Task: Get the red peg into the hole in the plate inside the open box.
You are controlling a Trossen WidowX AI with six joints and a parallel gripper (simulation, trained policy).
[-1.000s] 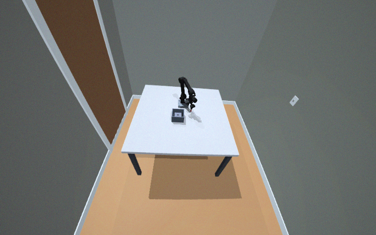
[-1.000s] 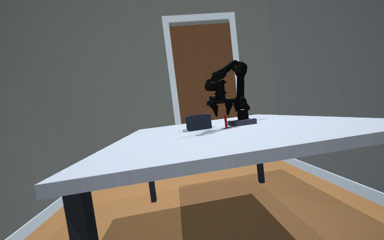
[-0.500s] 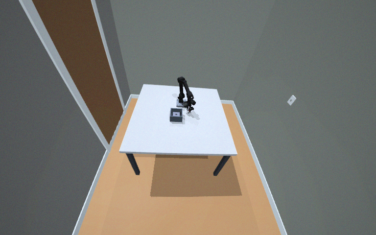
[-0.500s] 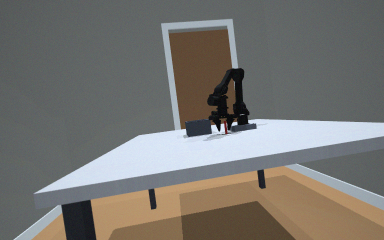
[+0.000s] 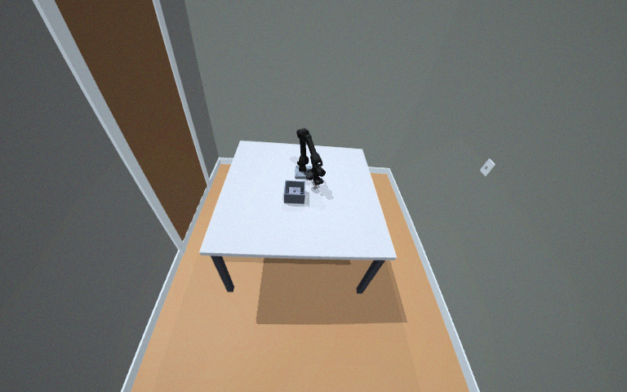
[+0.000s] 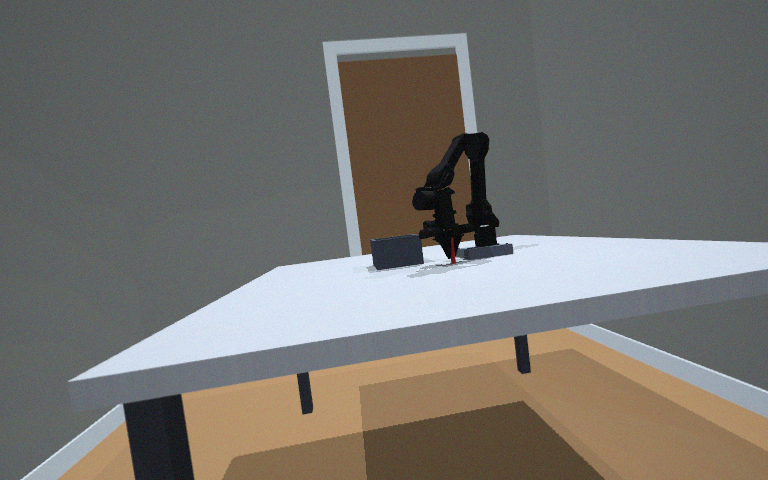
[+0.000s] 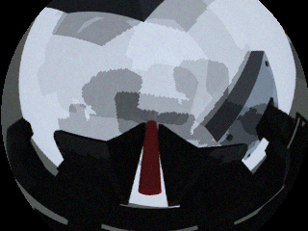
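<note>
The dark grey box lies 150 mm ahead of my gripper tip, 170 mm to the right of it and 10 mm above it. Also, from my gripper tip: red peg: 10 mm to the left, 20 mm above.
</note>
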